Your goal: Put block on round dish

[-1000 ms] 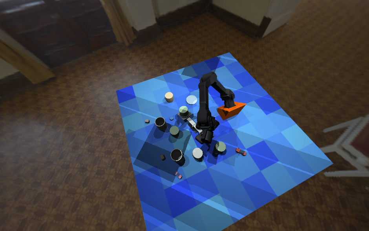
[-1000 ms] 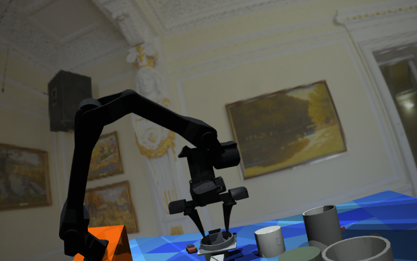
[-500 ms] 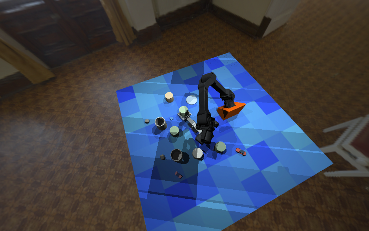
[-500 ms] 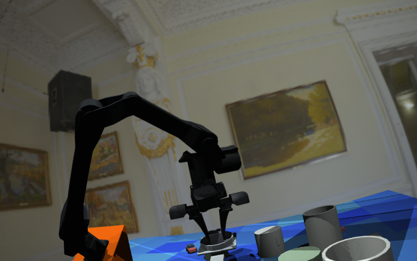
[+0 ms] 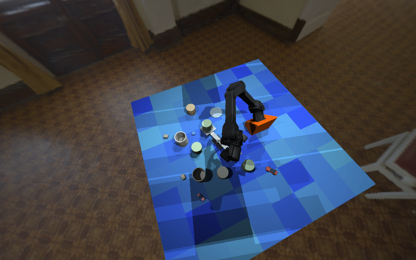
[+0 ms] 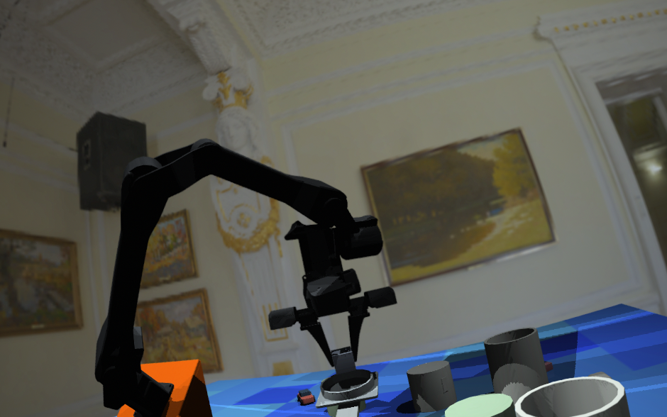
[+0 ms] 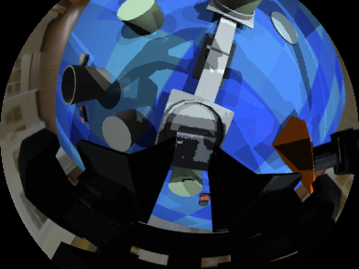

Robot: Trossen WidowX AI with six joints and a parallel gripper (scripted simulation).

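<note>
Right now the round pale dish is 5 cm behind my gripper tip, 37 cm to the right of it and 11 cm below it. The rest, counted from my gripper tip: toy car: 20 cm behind, 19 cm to the left, 10 cm below; then tan cylinder: 14 cm ahead, 47 cm to the right, 7 cm below; then white cylinder: 11 cm ahead, 8 cm to the left, 7 cm below.
</note>
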